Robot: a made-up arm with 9 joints. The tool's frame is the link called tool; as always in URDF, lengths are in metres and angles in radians. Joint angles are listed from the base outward.
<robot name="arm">
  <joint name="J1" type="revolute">
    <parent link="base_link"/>
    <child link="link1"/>
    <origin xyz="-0.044 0.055 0.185" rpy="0 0 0"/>
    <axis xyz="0 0 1"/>
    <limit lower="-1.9" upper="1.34"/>
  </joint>
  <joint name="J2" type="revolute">
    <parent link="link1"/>
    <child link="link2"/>
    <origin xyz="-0.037 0.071 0.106" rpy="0 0 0"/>
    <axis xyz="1 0 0"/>
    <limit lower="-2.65" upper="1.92"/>
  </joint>
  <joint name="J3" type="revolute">
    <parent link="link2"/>
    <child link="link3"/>
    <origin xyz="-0.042 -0.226 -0.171" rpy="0 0 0"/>
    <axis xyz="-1 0 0"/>
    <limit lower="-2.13" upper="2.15"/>
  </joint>
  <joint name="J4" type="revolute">
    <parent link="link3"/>
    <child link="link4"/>
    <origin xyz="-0.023 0.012 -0.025" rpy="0 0 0"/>
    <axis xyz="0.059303 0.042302 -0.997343"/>
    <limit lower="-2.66" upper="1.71"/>
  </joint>
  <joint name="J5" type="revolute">
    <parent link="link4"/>
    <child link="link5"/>
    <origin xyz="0.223 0.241 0.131" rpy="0 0 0"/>
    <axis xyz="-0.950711 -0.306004 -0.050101"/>
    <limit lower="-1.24" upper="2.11"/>
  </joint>
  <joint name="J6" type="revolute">
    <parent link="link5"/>
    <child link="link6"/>
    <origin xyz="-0.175 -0.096 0.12" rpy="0 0 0"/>
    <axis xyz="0 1 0"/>
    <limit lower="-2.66" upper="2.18"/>
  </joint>
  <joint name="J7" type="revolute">
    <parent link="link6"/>
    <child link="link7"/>
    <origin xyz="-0.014 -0.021 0.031" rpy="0 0 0"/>
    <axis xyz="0 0 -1"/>
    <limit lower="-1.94" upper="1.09"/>
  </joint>
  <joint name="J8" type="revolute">
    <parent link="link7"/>
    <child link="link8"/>
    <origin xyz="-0.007 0.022 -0.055" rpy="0 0 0"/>
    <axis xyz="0 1 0"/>
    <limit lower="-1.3" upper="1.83"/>
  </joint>
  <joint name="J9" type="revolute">
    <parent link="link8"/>
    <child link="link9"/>
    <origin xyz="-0.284 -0.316 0.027" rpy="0 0 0"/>
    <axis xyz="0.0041 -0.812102 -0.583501"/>
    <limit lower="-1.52" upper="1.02"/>
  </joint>
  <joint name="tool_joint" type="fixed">
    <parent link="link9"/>
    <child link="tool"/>
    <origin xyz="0.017 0.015 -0.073" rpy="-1.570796 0 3.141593"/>
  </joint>
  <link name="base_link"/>
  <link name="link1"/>
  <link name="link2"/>
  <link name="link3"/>
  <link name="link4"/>
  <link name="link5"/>
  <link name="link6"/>
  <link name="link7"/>
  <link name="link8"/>
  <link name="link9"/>
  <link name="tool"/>
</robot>
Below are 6 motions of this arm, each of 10 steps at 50 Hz.
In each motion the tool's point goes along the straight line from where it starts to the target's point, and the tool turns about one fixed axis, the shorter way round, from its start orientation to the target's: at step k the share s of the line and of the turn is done. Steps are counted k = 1, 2, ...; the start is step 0. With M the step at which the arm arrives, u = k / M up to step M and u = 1 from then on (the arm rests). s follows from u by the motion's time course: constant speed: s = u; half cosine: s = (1 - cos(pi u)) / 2; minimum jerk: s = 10 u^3 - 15 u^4 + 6 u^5.
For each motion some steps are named. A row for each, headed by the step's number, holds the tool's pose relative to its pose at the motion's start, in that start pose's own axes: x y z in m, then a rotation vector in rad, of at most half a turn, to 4 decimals.
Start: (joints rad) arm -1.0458 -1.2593 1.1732 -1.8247 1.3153 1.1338 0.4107 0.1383 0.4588
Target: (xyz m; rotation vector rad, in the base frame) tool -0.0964 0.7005 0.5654 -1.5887 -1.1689 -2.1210
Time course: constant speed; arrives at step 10
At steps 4, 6, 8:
4: 0.0381 -0.0010 -0.0254 0.0026 0.1062 -0.0116
6: 0.0571 -0.0015 -0.0381 0.0038 0.1593 -0.0175
8: 0.0762 -0.0020 -0.0508 0.0051 0.2124 -0.0233

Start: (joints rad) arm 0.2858 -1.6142 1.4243 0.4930 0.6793 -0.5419 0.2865 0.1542 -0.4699
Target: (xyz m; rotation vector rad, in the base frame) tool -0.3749 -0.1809 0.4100 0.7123 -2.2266 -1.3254
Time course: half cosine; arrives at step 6
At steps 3, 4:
3: -0.0003 0.0044 0.0084 0.0018 -0.0245 0.0005
4: -0.0005 0.0066 0.0126 0.0028 -0.0367 0.0007

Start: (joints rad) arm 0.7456 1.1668 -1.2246 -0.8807 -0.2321 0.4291 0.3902 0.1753 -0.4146
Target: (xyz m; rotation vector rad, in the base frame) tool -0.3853 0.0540 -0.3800 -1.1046 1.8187 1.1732
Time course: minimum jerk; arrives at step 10
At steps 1, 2, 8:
1: -0.0006 0.0008 0.0007 0.0005 -0.0007 0.0030
2: -0.0042 0.0057 0.0045 0.0036 -0.0044 0.0201
8: -0.0690 0.0930 0.0726 0.0592 -0.0722 0.3268

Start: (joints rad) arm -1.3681 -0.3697 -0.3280 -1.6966 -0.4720 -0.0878 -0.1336 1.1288 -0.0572
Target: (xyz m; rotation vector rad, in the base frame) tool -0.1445 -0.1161 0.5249 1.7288 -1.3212 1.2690
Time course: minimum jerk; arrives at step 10
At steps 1, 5, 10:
1: 0.0001 -0.0007 -0.0001 -0.0007 0.0004 -0.0017
5: 0.0062 -0.0400 -0.0031 -0.0404 0.0243 -0.0997
10: 0.0125 -0.0800 -0.0061 -0.0807 0.0486 -0.1993

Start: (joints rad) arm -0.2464 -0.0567 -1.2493 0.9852 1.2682 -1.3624 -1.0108 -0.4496 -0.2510
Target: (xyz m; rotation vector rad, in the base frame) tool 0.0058 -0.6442 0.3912 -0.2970 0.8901 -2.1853
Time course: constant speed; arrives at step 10
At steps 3, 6, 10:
3: -0.0220 0.0079 0.0091 -0.0107 -0.0385 -0.0058
6: -0.0439 0.0159 0.0182 -0.0214 -0.0770 -0.0116
10: -0.0732 0.0265 0.0303 -0.0356 -0.1284 -0.0193

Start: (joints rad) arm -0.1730 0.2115 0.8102 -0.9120 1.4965 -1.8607 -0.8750 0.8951 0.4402
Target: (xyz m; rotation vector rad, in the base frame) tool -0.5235 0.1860 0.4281 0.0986 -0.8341 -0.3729
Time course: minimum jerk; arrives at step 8
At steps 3, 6, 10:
3: 0.0050 -0.0093 0.0018 0.0400 0.0061 0.0387
6: 0.0163 -0.0303 0.0059 0.1302 0.0200 0.1262
10: 0.0182 -0.0338 0.0066 0.1453 0.0223 0.1407

